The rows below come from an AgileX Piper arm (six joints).
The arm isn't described. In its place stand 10 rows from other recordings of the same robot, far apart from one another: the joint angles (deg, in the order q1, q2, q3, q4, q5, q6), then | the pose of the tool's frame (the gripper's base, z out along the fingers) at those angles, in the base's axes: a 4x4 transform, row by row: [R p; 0 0 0 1], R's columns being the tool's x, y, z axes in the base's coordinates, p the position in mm.
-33.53 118.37 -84.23 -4.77 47.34 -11.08 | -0.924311 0.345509 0.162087 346.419; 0.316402 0.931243 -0.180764 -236.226; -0.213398 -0.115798 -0.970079 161.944; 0 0 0 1
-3.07 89.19 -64.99 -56.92 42.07 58.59 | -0.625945 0.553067 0.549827 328.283; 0.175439 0.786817 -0.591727 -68.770; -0.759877 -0.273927 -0.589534 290.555; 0 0 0 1
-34.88 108.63 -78.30 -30.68 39.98 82.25 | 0.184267 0.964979 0.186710 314.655; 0.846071 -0.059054 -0.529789 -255.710; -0.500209 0.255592 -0.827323 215.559; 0 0 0 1
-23.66 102.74 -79.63 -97.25 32.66 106.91 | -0.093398 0.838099 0.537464 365.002; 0.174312 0.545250 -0.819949 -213.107; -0.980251 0.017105 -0.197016 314.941; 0 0 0 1
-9.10 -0.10 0.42 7.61 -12.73 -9.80 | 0.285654 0.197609 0.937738 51.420; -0.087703 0.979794 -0.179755 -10.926; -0.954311 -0.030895 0.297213 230.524; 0 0 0 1
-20.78 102.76 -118.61 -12.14 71.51 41.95 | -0.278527 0.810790 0.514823 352.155; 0.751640 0.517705 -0.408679 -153.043; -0.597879 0.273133 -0.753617 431.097; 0 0 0 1
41.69 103.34 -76.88 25.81 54.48 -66.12 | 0.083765 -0.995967 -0.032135 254.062; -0.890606 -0.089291 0.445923 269.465; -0.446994 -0.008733 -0.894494 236.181; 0 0 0 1
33.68 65.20 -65.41 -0.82 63.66 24.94 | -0.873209 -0.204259 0.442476 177.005; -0.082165 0.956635 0.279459 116.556; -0.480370 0.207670 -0.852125 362.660; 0 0 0 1
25.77 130.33 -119.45 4.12 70.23 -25.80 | -0.610677 -0.769493 0.186959 434.767; -0.752571 0.637418 0.165336 216.726; -0.246396 -0.039733 -0.968354 221.335; 0 0 0 1
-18.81 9.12 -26.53 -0.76 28.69 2.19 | -0.094803 0.331053 0.938838 38.794; 0.060375 0.943261 -0.326516 -13.826; -0.993664 0.025727 -0.109411 311.837; 0 0 0 1
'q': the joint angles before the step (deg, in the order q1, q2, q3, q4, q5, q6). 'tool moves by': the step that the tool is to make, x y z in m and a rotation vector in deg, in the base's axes. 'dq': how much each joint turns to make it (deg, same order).
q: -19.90 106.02 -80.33 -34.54 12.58 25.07
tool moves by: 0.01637 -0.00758 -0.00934 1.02 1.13 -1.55
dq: 0.01 4.24 -4.68 1.06 2.24 0.02
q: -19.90 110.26 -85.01 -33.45 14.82 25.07
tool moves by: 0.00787 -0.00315 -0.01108 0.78 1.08 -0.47
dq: 0.00 2.45 -1.66 0.53 0.58 -0.02
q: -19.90 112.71 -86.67 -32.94 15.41 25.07
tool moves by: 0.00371 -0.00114 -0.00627 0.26 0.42 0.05
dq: 0.01 1.19 -0.57 0.07 -0.15 0.01
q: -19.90 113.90 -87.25 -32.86 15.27 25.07
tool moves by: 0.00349 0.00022 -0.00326 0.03 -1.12 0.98
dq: -0.04 0.69 -0.04 0.02 -2.01 -0.02
